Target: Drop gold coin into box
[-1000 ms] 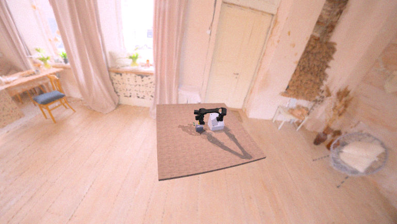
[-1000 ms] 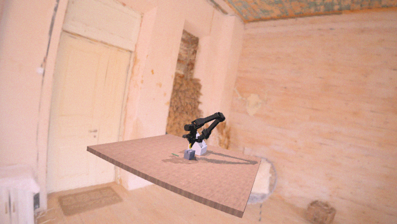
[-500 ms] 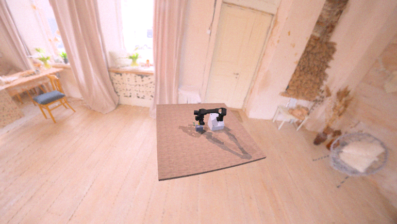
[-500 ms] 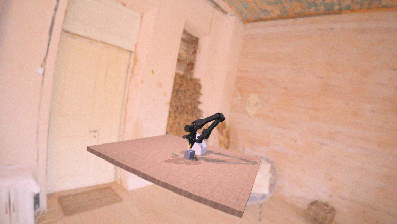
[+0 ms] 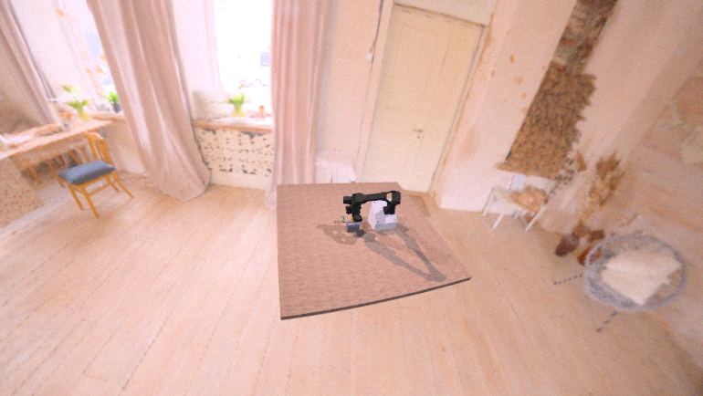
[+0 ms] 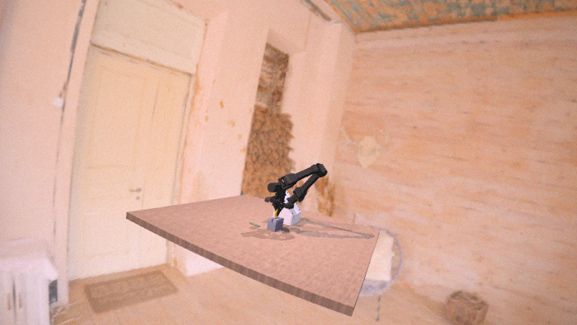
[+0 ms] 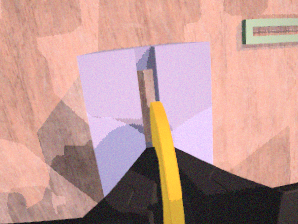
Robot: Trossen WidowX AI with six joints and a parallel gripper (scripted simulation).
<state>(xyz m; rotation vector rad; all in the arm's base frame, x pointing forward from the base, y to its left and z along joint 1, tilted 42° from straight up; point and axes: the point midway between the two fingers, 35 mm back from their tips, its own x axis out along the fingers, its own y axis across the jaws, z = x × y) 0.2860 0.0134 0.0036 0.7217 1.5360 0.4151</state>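
Right now my gripper tip is 10 mm below the gold coin.
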